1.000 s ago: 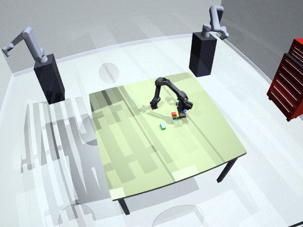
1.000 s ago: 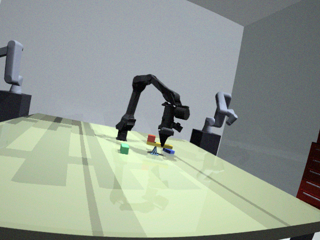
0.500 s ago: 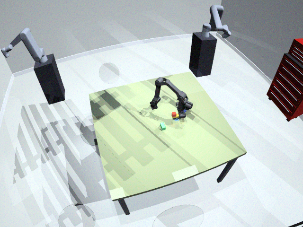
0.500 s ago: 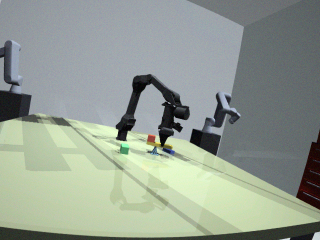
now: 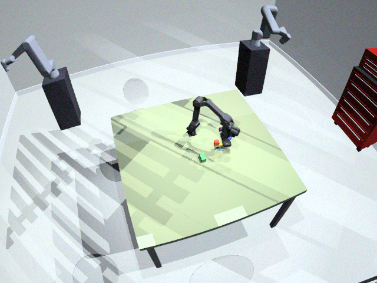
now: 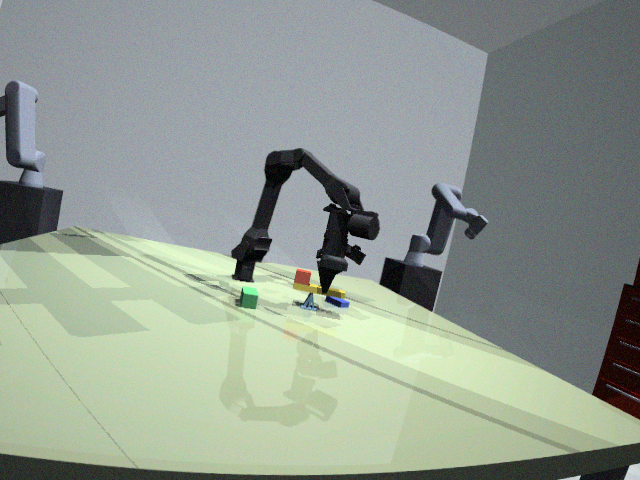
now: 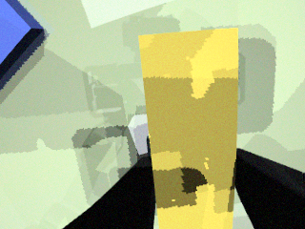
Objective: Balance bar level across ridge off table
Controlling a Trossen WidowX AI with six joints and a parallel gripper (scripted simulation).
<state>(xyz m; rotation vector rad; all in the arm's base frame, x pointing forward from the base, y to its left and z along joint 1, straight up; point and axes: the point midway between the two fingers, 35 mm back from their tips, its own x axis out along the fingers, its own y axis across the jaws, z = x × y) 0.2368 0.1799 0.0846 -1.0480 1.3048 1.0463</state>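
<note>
The yellow bar is 10 mm behind my gripper tip, 40 mm to the right of it and 10 mm above it. From my gripper tip the other things lie so: blue block (90 mm behind, 80 mm to the left, 40 mm below); then green block (40 mm ahead, 190 mm to the right, 30 mm below).
</note>
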